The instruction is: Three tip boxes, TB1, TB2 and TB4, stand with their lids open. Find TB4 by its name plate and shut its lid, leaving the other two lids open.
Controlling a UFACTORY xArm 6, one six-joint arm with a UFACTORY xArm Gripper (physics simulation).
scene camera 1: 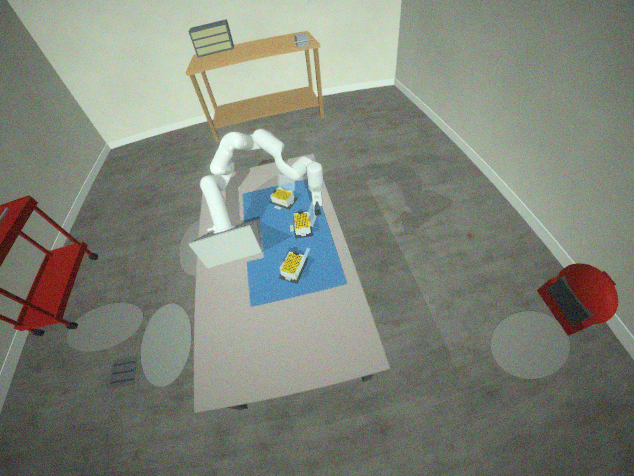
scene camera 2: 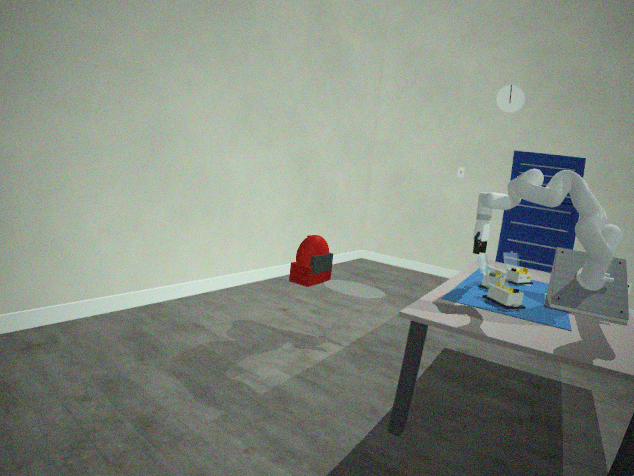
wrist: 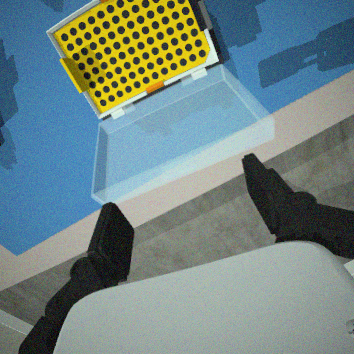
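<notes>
Tip box (scene camera 2: pixel 507 300) visible to me. Clear lid (wrist: pixel 205 118) visible too.
</notes>
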